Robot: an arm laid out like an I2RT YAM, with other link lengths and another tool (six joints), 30 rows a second.
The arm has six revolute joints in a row. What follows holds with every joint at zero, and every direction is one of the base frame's.
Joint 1 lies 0.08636 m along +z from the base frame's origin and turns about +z.
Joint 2 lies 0.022 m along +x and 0.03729 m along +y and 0.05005 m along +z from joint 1 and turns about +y.
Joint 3 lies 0.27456 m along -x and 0.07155 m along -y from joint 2 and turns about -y.
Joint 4 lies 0.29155 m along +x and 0.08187 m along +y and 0.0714 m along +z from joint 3 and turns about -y.
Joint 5 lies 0.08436 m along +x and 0.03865 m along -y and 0.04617 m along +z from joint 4 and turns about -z.
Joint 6 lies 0.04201 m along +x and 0.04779 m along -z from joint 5 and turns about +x.
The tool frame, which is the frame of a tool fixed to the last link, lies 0.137 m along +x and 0.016 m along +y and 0.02 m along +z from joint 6; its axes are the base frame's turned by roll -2.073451, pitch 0.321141 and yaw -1.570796 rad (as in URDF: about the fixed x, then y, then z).
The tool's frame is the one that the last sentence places.
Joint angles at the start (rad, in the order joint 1, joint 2, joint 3, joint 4, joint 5, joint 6): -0.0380, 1.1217, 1.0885, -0.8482, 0.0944, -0.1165
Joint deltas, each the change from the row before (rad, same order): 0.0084, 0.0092, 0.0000, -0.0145, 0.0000, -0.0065; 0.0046, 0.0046, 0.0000, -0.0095, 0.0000, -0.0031; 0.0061, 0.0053, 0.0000, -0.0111, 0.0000, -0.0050; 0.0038, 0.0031, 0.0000, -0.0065, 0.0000, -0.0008; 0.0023, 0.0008, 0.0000, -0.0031, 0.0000, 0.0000; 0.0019, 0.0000, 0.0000, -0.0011, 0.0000, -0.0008; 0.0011, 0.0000, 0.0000, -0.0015, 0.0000, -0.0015; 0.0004, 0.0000, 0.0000, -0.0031, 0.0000, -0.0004; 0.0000, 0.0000, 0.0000, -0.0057, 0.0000, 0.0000
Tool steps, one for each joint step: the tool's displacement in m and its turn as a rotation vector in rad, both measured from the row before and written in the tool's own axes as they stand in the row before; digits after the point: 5 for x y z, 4 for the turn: -0.00241, 0.00375, 0.00547, -0.0236, 0.0069, -0.0136; -0.00126, 0.00237, 0.00303, -0.0140, 0.0038, -0.0071; -0.00175, 0.00285, 0.00351, -0.0163, 0.0050, -0.0103; -0.00109, 0.00163, 0.00203, -0.0095, 0.0019, -0.0044; -0.00069, 0.00084, 0.00072, -0.0039, 0.0005, -0.0023; -0.00064, 0.00042, 0.00016, -0.0011, 0.0004, -0.0026; -0.00034, 0.00046, 0.00023, -0.0015, 0.0009, -0.0024; 0.00000, 0.00073, 0.00044, -0.0030, 0.0008, -0.0007; 0.00027, 0.00126, 0.00079, -0.0056, 0.0012, 0.0000
